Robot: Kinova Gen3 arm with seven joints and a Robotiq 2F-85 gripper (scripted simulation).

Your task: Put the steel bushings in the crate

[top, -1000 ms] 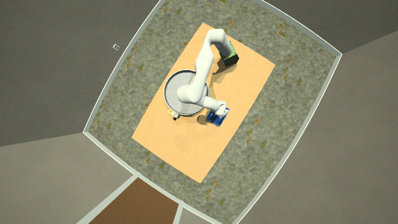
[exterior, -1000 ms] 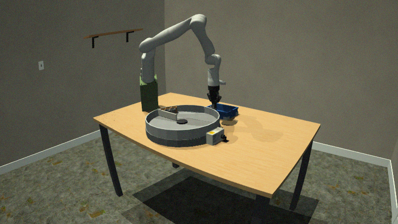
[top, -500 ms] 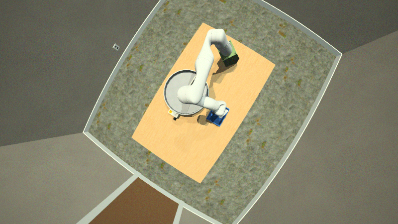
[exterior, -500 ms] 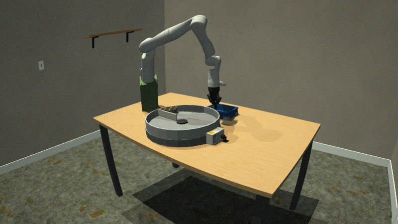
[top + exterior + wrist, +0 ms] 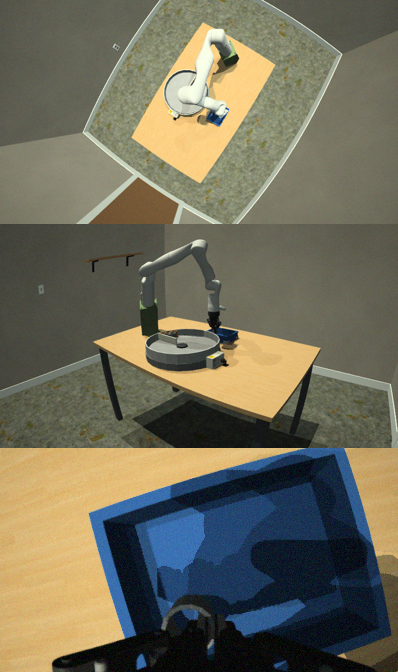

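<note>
The blue crate lies 40 mm ahead of my hand, 20 mm to the left of it and 30 mm below it. Also, from my hand: grey turning table 60 mm behind, 320 mm to the right.
</note>
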